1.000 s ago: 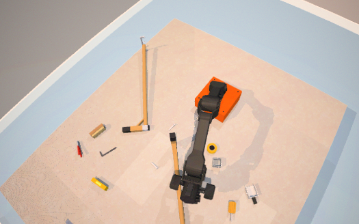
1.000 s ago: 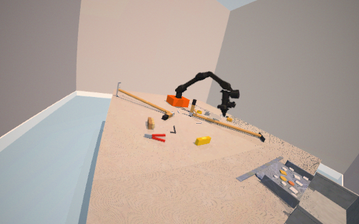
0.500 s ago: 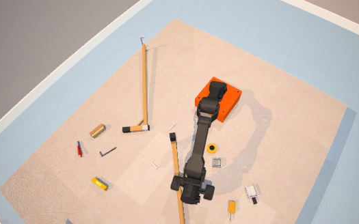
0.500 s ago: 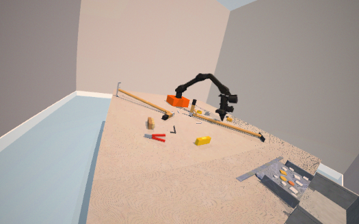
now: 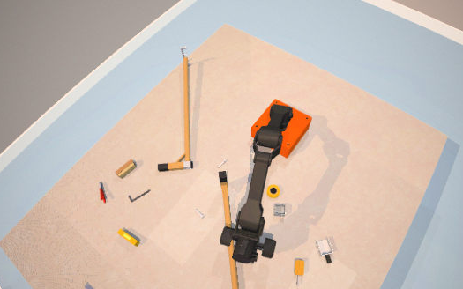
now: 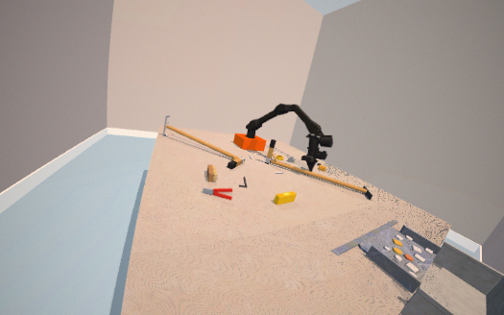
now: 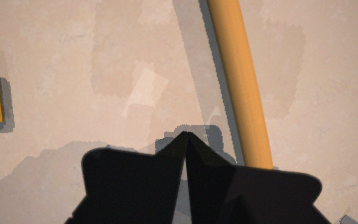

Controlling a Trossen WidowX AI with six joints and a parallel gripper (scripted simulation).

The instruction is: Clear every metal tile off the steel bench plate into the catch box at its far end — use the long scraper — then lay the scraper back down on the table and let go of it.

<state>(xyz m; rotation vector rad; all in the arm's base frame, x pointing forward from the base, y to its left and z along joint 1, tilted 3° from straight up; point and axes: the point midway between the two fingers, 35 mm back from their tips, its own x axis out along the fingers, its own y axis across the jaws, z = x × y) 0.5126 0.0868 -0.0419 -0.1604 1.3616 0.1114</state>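
The long scraper lies 5 cm ahead of my gripper tip, 5 cm above it and 3 cm to the right of it. The rest, counted from my gripper tip: orange screwdriver: 20 cm to the left, 2 cm behind; metal box: 19 cm behind, 5 cm to the left, 1 cm below; yellow tape roll: 26 cm behind, 1 cm below.
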